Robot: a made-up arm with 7 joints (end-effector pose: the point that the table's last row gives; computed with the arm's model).
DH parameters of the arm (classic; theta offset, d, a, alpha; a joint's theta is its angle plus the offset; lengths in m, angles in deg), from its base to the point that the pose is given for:
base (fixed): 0 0 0 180
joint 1: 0 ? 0 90
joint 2: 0 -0.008 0 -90
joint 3: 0 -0.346 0 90
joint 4: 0 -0.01 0 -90
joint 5: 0 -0.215 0 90
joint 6: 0 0 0 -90
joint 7: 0 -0.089 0 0
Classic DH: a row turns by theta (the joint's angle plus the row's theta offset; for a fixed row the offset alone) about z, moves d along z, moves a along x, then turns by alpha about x.
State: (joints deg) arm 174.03 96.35 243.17 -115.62 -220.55 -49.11 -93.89
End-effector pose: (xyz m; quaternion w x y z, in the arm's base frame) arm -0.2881 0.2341 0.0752 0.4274 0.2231 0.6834 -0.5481
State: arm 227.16 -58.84 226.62 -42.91 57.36 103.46 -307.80
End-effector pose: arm 0.2741 -0.2627 0.5743 0.2873 0.2175 0.7721 0.5234
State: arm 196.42 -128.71 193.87 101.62 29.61 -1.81 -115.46
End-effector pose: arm 0.0222 -0.0814 -0.2079 0.6880 0.2743 0.3239 0.5886
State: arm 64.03 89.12 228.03 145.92 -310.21 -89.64 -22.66
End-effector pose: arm 0.1569 -0.1430 0.3547 0.1218 -0.5450 -0.8183 -0.1365
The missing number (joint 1, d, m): -0.196
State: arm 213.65 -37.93 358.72 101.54 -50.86 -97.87 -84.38
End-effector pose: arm 0.0905 0.0378 0.6100 0.4950 0.4416 -0.7482 -0.0081
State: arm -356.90 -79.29 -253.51 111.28 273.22 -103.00 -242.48
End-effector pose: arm -0.3098 -0.1399 0.1058 0.8896 0.2812 0.0378 0.3579
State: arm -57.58 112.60 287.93 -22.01 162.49 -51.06 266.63
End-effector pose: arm 0.3488 0.4690 -0.0220 0.5015 0.3962 0.4649 -0.6127
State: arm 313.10 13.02 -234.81 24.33 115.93 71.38 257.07
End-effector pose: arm 0.0270 0.0098 0.7885 0.2917 -0.5691 0.6808 -0.3571
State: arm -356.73 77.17 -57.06 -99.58 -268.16 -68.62 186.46
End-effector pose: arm 0.2464 -0.1879 0.4535 0.1573 0.8106 0.5629 0.0364
